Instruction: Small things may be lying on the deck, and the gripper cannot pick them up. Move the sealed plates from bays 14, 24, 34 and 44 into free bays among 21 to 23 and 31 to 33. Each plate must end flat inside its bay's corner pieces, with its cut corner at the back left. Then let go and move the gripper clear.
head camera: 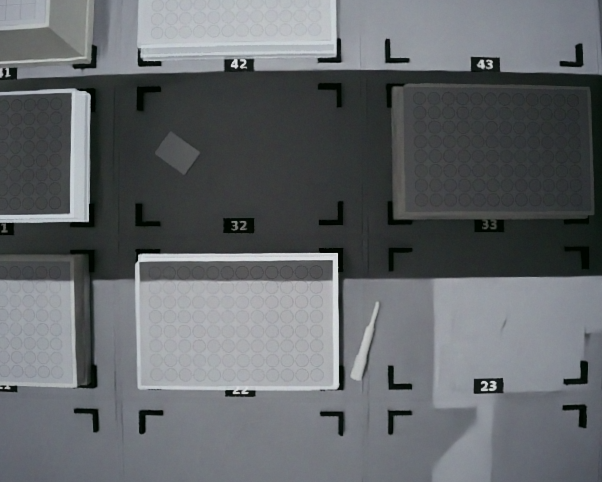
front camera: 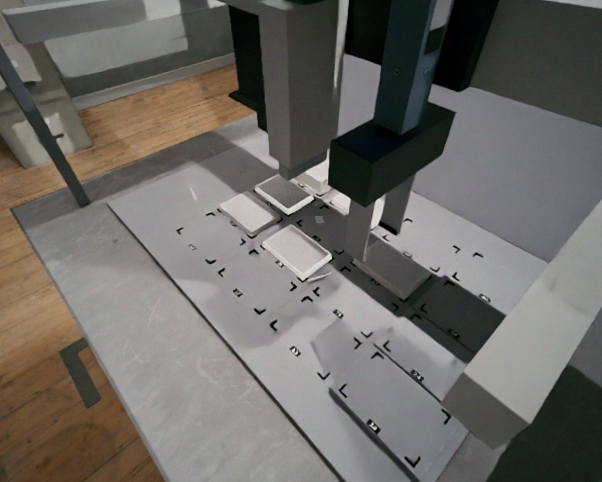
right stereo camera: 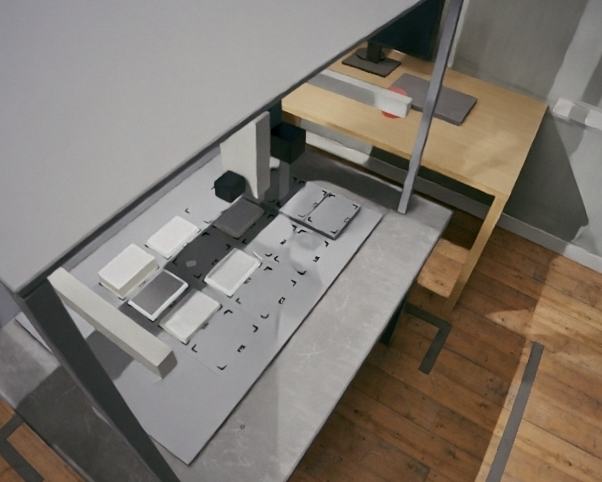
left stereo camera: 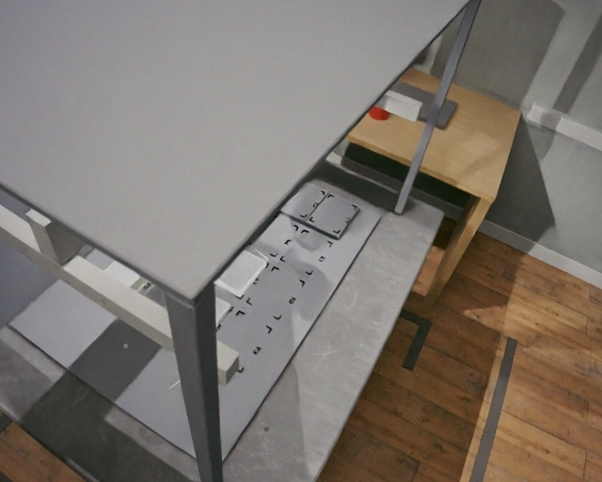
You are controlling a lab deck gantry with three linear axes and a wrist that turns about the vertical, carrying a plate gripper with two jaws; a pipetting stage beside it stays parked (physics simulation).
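Places are measured from the robot's base along level axes (x right, y ahead, z up), in centimetres.
Where they show: gripper, fingertip midpoint: (front camera: 372, 241) (right stereo camera: 269, 189); robot's base at its link origin: (front camera: 178, 231) (right stereo camera: 222, 368) (left stereo camera: 240, 371).
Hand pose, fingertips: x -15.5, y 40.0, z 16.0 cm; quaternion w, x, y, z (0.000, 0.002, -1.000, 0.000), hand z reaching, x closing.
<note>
Each offset is from my fingertips to the centre of the thing. "*": to the spot under its first point.
A sealed plate {dy -0.8, dx -10.2, dz -15.2 cm} (front camera: 394, 273) (head camera: 497, 150) (right stereo camera: 238, 216) lies in bay 33, in shadow, and looks flat. Another plate {dy -17.2, dx +0.5, dz -15.2 cm} (front camera: 297, 251) (head camera: 236, 326) (left stereo camera: 241, 273) (right stereo camera: 233, 271) lies in bay 22. A plate {dy -33.6, dx -10.2, dz -15.2 cm} (front camera: 285, 193) (head camera: 35, 155) (right stereo camera: 158, 293) lies in bay 31, and one {dy -33.6, dx +0.5, dz -15.2 cm} (front camera: 249, 214) (head camera: 35, 321) (right stereo camera: 190, 316) in bay 21. Bays 14, 24, 34 and 44 show no plates in the front view. Bays 23 and 32 hold no plate. My gripper (front camera: 375, 245) is open and empty, its jaws apart above the deck near bay 33. The cut corners are hard to make out.
A tall box {dy -33.6, dx -20.9, dz -13.9 cm} (front camera: 315, 178) (right stereo camera: 128, 268) stands in bay 41, and a plate {dy -17.2, dx -20.9, dz -15.2 cm} (head camera: 236, 22) (right stereo camera: 172, 235) lies in bay 42. A small square chip {dy -21.2, dx -10.4, dz -15.9 cm} (front camera: 319, 219) (head camera: 177, 153) lies in bay 32. A thin white tip {* dy -8.9, dx +1.9, dz -15.5 cm} (front camera: 319, 277) (head camera: 366, 341) lies between bays 22 and 23.
</note>
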